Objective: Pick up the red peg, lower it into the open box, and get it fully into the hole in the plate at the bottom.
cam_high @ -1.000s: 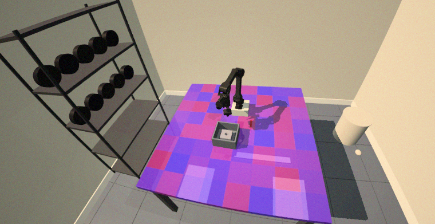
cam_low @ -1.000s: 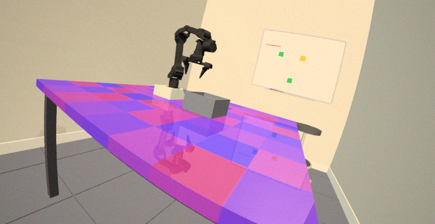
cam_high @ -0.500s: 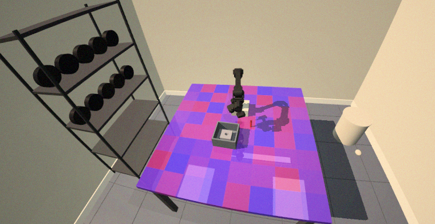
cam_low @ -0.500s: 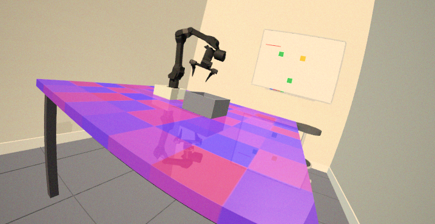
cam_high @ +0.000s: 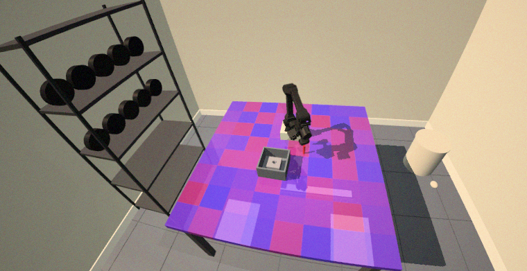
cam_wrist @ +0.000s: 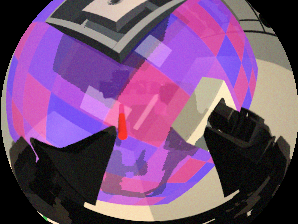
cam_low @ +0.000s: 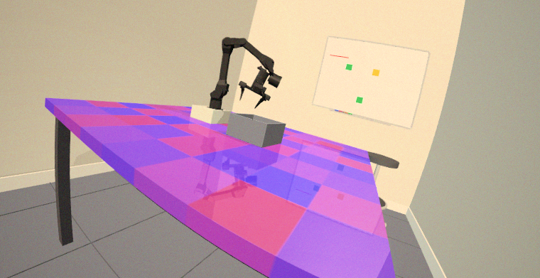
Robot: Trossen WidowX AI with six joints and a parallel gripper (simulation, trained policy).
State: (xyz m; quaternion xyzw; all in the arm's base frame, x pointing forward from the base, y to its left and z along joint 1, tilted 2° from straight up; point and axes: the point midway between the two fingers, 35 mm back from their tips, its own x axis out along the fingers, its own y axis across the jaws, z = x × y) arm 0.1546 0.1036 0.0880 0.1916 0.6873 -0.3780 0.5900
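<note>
The red peg is 90 mm below my gripper tip, 50 mm to the left of it and 10 mm ahead of it. Also, from my gripper tip: plate (180 mm ahead, 120 mm to the right, 90 mm below); then grey box (180 mm ahead, 120 mm to the right, 110 mm below).
</note>
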